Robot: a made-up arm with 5 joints.
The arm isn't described. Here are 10 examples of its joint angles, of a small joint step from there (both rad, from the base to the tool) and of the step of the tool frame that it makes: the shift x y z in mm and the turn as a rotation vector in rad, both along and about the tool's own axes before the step.
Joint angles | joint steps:
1: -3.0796 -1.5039 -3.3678 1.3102 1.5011 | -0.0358 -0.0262 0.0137 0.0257 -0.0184
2: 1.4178 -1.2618 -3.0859 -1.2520 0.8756 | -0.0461 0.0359 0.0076 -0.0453 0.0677
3: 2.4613 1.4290 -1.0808 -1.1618 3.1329 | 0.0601 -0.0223 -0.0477 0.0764 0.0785
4: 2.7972 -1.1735 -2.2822 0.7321 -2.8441 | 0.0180 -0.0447 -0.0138 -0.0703 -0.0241
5: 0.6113 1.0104 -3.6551 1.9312 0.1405 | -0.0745 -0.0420 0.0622 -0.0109 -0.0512
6: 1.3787 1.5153 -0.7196 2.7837 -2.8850 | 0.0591 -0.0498 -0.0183 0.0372 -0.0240
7: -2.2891 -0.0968 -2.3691 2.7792 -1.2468 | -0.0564 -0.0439 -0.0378 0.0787 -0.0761
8: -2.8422 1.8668 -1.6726 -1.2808 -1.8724 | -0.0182 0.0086 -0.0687 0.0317 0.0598
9: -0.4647 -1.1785 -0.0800 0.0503 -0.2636 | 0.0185 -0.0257 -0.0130 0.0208 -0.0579
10: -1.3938 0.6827 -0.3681 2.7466 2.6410 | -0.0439 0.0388 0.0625 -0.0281 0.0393
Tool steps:
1: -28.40 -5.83 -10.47 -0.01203 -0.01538 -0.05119
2: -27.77 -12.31 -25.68 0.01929 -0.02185 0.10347
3: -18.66 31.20 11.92 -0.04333 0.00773 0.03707
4: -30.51 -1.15 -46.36 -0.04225 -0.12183 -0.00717
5: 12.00 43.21 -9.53 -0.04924 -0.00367 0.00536
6: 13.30 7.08 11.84 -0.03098 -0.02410 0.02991
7: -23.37 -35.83 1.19 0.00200 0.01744 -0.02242
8: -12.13 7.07 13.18 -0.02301 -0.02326 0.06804
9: 5.38 -1.65 -7.37 0.01146 0.02215 -0.06430
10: -8.91 -11.16 2.55 -0.03556 0.06399 -0.00459
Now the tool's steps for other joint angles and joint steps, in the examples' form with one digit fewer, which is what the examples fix.
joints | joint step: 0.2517 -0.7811 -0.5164 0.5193 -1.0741 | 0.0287 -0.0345 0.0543 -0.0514 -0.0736
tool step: 0.4 -15.2 -1.4 -0.0192 0.0324 -0.0937
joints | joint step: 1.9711 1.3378 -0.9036 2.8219 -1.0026 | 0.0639 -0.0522 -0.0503 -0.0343 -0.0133
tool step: 6.2 -17.1 1.9 -0.1142 0.0753 0.0506
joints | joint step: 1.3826 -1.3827 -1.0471 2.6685 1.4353 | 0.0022 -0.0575 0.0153 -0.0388 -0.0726
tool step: -0.4 4.8 9.2 0.0798 0.0143 -0.0747
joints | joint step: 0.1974 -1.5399 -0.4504 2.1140 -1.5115 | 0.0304 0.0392 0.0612 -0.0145 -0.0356
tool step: 0.2 10.6 18.0 0.0856 -0.0086 -0.0656
